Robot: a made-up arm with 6 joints.
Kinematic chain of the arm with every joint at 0, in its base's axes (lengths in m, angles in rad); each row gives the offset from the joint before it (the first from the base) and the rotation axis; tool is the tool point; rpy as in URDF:
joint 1: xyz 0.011 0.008 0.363 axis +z
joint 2: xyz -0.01 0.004 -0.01 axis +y
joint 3: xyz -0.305 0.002 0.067 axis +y
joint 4: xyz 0.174 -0.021 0.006 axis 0.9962 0 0.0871
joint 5: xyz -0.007 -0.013 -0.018 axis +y
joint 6: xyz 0.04 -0.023 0.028 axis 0.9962 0 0.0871
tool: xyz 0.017 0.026 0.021 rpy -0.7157 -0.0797 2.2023
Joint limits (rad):
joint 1: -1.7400..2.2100
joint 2: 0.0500..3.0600
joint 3: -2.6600..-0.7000
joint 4: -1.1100..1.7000
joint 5: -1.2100..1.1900
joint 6: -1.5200..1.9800
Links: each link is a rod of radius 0.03 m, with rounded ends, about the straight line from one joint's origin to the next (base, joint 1, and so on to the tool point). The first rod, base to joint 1, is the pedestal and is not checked.
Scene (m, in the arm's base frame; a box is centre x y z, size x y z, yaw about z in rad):
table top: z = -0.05
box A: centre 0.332 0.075 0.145 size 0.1 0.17 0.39 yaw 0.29
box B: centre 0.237 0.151 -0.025 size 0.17 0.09 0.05 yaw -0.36
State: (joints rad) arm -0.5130 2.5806 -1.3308 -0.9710 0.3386 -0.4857
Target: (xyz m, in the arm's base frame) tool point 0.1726 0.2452 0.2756
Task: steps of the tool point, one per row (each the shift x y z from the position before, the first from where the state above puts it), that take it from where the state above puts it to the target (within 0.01 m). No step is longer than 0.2 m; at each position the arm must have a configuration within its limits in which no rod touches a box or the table.
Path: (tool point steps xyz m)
1: 0.1021 0.0877 0.0758
2: 0.0496 0.1279 0.0974
3: -0.0205 0.1344 0.1100
4: -0.0857 0.1016 0.1110
5: -0.1232 0.0387 0.1000
6: 0.0262 0.0333 -0.0763
7: 0.0124 0.0142 -0.0829
8: -0.0024 -0.0054 -0.0819
9: -0.0165 -0.0230 -0.0731
10: -0.0286 -0.0371 -0.0578
11: -0.0297 -0.0122 -0.0485
12: -0.0283 -0.0213 -0.0385

